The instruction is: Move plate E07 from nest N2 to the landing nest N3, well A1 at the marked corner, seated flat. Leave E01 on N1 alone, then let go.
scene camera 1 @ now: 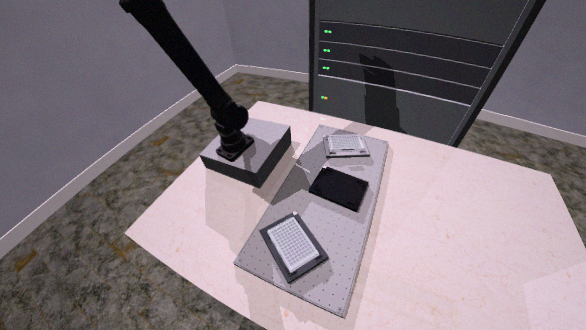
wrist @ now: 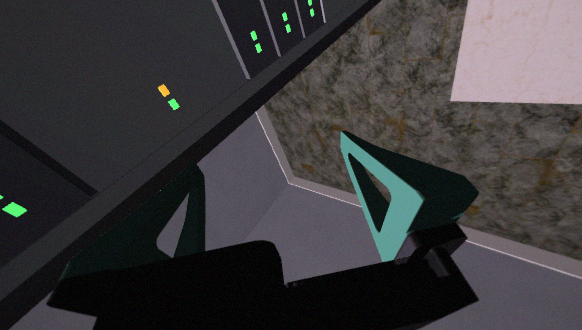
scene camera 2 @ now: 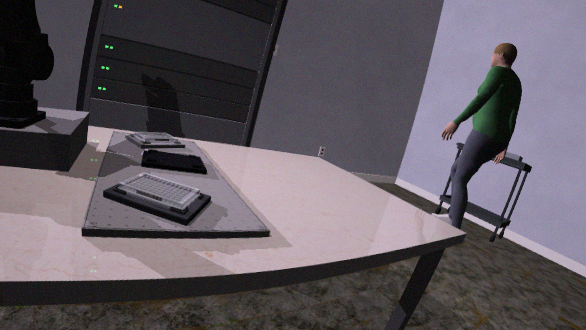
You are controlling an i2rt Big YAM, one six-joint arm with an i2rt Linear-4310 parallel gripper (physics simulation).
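Note:
A clear-white well plate (scene camera 1: pixel 292 243) (scene camera 2: pixel 159 190) sits in a dark grey nest (scene camera 1: pixel 321 259) (scene camera 2: pixel 190 215) at the board's near end. A second well plate (scene camera 1: pixel 345 143) (scene camera 2: pixel 156 138) sits on a light grey nest (scene camera 1: pixel 350 154) (scene camera 2: pixel 176 145) at the far end. Between them a black nest (scene camera 1: pixel 340 188) (scene camera 2: pixel 174 161) holds no plate. A pale mark shows at a corner of the near nest. Labels are not readable, so I cannot tell which plate is E07. My gripper (wrist: pixel 270 153) is open and empty, raised away from the plates; its fingers do not show in the scene views.
The nests stand on a perforated grey board (scene camera 1: pixel 345 235) (scene camera 2: pixel 120 220) on the pale table (scene camera 1: pixel 450 215) (scene camera 2: pixel 300 200). The arm's grey base block (scene camera 1: pixel 235 172) (scene camera 2: pixel 35 147) stands left of the board. A server rack (scene camera 1: pixel 315 60) stands behind. A person (scene camera 2: pixel 495 105) stands beside a cart (scene camera 2: pixel 517 161).

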